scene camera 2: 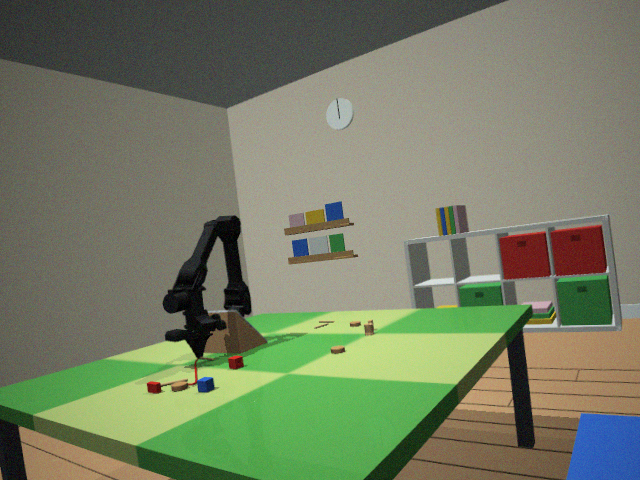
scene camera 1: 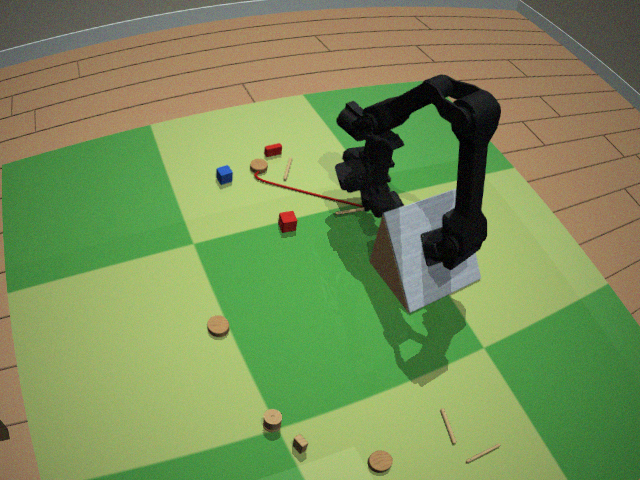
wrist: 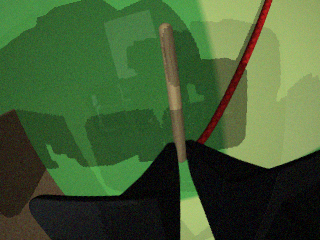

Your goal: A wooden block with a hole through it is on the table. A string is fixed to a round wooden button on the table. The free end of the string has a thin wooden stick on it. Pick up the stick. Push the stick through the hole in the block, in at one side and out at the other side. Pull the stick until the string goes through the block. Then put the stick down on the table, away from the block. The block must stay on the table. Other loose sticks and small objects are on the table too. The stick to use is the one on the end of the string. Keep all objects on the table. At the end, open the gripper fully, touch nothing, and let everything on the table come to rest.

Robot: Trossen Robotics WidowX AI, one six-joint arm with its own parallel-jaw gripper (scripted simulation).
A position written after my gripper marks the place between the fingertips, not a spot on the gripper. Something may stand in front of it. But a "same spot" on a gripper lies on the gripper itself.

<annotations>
my gripper: scene camera 2; scene camera 1 365, 209; wrist
same spot on my gripper: (wrist: 232, 192) = (scene camera 2: 197, 342)
</annotations>
